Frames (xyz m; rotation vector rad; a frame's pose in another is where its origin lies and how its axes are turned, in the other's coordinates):
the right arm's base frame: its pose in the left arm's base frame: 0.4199 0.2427 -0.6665 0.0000 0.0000 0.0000
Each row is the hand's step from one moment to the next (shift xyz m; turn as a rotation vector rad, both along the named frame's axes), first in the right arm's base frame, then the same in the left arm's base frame.
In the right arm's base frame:
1: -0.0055 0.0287 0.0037 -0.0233 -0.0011 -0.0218
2: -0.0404 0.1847 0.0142 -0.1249 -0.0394 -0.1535
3: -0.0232 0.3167 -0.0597 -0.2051 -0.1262 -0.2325
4: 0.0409 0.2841 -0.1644 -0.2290 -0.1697 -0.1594
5: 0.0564 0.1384 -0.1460 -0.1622 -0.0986 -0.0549
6: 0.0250 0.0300 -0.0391 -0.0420 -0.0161 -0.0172
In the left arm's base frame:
1: -0.0055 0.0287 0.0037 -0.0233 -0.0011 -0.0218
2: -0.0404 0.1847 0.0142 -0.1249 -0.0394 -0.1535
3: -0.0232 0.3167 -0.0597 -0.2051 -0.1262 -0.2325
4: 0.0409 0.2841 -0.1644 -0.2290 -0.1697 -0.1594
5: 0.0564 0.1384 -0.1460 -0.1622 -0.0986 -0.0549
6: 0.0250 0.0300 -0.0391 -0.0420 -0.0161 -0.0172

